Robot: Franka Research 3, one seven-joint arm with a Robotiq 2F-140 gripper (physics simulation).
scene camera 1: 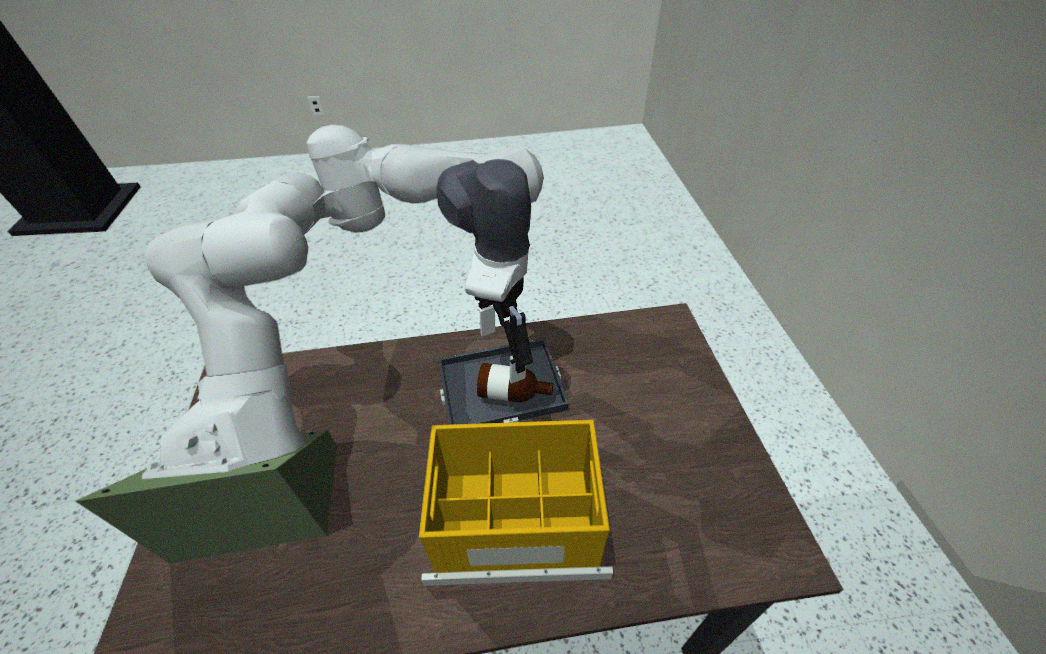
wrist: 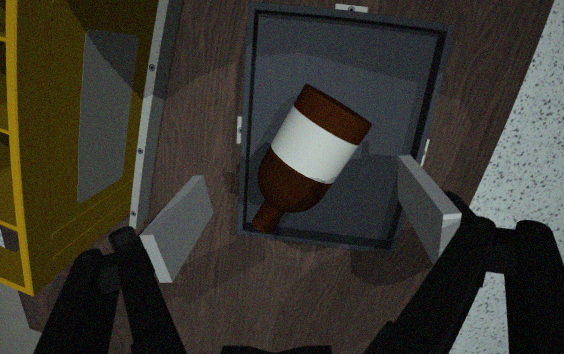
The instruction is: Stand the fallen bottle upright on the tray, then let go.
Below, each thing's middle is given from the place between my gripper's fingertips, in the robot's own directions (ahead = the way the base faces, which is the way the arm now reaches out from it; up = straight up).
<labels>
The brown bottle [scene camera 1: 493, 382] lies 20 mm ahead of my hand, 10 mm to the left of it and 100 mm below it.
</labels>
